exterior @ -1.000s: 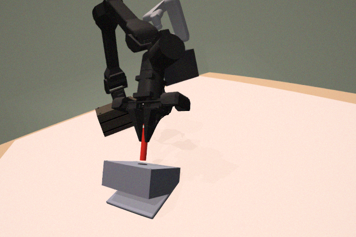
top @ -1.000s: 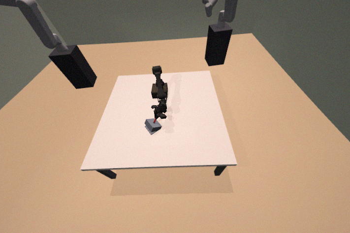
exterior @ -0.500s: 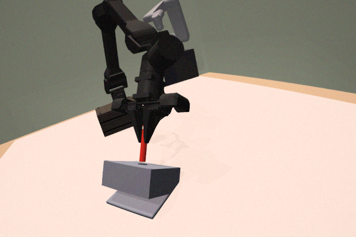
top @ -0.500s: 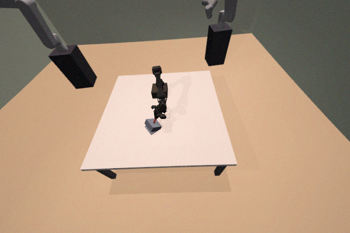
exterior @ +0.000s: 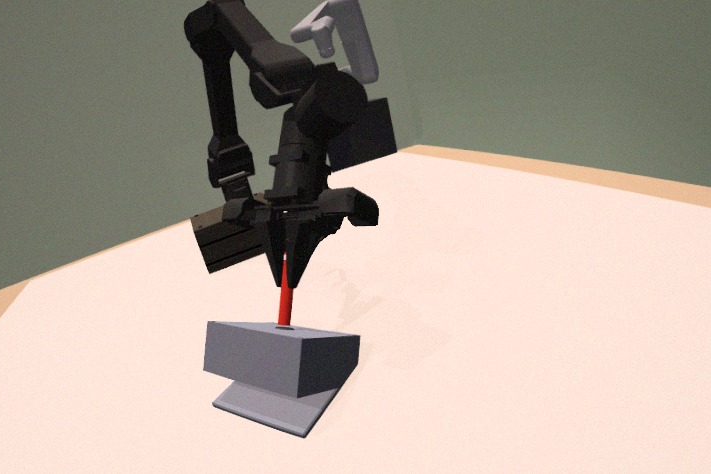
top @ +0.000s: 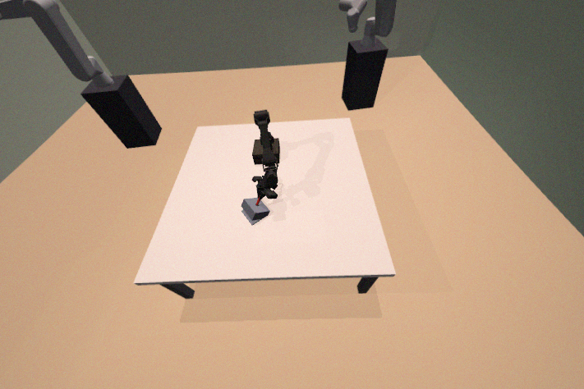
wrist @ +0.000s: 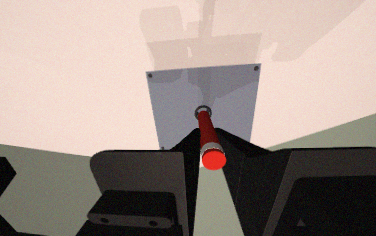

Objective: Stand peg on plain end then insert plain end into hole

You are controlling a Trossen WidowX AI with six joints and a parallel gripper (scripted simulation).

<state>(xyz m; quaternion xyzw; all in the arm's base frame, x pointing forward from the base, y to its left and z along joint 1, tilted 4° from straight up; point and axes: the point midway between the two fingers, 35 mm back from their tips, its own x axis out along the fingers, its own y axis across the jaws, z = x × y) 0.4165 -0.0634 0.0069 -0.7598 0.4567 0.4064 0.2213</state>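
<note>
The red peg is 1 cm to the left of my gripper tip, 1 cm behind it and 1 cm above it. Round my gripper tip: flat grey base plate 10 cm below, 5 cm to the right, 3 cm ahead; then grey sloped panel 6 cm below, 3 cm to the right, 2 cm ahead.
</note>
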